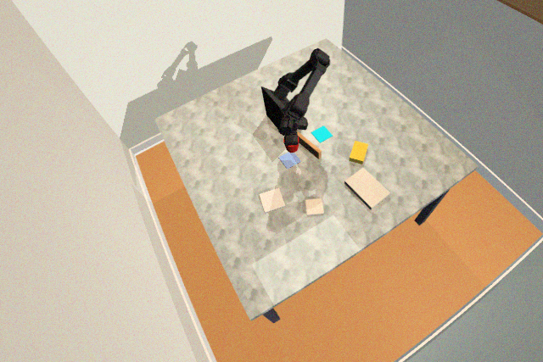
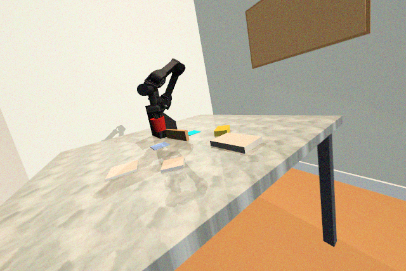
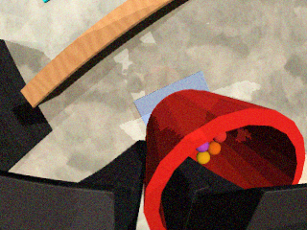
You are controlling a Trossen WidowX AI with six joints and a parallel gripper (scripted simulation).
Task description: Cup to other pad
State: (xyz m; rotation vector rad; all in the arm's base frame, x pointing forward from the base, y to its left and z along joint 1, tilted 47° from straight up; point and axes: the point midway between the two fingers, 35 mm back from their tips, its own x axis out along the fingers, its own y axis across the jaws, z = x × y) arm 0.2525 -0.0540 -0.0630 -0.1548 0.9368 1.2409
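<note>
Right now my gripper tip is 1 cm short of the brown wooden bar, 8 cm to the right of it and 10 cm above it. The rest, counted from my gripper tip: light blue pad: 3 cm ahead, 4 cm to the right, 13 cm below; thick beige slab: 38 cm ahead, 17 cm to the left, 10 cm below; red cup: 3 cm ahead, 2 cm to the right.
</note>
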